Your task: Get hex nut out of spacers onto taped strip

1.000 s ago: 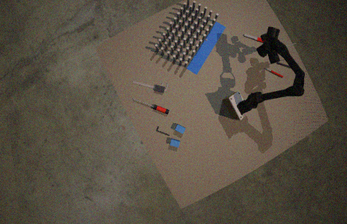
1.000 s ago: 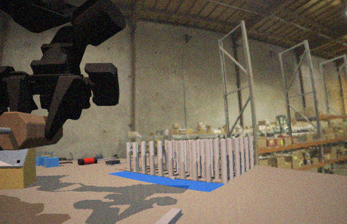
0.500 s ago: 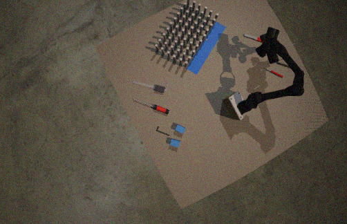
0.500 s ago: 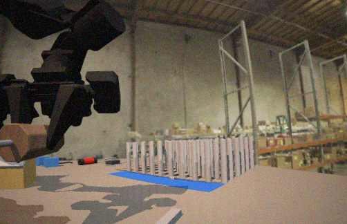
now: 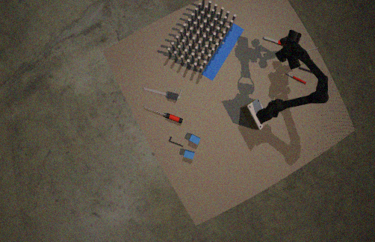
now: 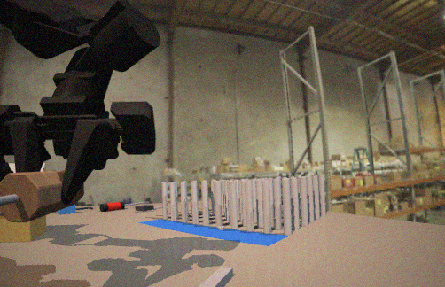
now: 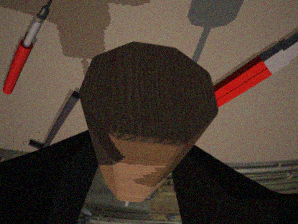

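The wooden-handled tool lies 100 mm to the right of my gripper tip and 20 mm behind it. From my gripper tip the other things lie so: blue taped strip (330 mm to the left, 240 mm ahead, 110 mm below).
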